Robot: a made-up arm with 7 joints.
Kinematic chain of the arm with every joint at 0, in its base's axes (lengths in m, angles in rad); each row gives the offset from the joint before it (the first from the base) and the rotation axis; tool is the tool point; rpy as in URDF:
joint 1: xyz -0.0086 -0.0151 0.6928 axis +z
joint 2: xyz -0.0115 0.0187 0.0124 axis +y
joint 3: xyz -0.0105 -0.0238 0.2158 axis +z
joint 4: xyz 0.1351 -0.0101 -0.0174 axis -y
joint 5: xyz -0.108 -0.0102 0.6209 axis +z
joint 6: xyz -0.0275 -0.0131 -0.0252 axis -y
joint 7: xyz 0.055 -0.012 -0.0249 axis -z
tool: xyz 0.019 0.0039 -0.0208 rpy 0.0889 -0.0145 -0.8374
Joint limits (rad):
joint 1: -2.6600..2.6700
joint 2: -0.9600..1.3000
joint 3: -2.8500..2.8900
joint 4: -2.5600..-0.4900
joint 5: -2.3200..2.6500
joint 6: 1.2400..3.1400
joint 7: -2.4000..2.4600
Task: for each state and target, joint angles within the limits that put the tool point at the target. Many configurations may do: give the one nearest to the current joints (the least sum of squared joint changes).
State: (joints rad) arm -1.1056 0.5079 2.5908 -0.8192 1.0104 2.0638 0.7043
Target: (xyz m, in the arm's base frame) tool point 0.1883 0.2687 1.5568
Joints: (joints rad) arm -1.0670 0.6126 2.7117 -1.0242 1.0435 1.8031 0.7865
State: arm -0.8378 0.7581 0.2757 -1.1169 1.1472 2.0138 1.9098
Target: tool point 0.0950 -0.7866 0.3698
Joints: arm -1.2579 0.8832 -0.1147 -1.3888 1.1445 2.0018 1.9273
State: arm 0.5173 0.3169 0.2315 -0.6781 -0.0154 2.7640 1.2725
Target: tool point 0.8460 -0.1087 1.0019
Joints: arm 0.0193 0.5934 -0.0685 -0.9442 0.0528 2.7812 1.2995
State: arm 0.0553 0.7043 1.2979 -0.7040 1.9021 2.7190 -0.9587
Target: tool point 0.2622 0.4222 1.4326
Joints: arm 0.2280 0.3226 1.4514 -0.4974 1.9469 2.9074 -0.9874
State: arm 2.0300 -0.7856 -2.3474 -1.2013 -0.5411 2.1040 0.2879
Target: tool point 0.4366 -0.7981 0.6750
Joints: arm 1.6386 -0.4628 -2.5996 -1.5645 -0.5106 1.8875 0.2830
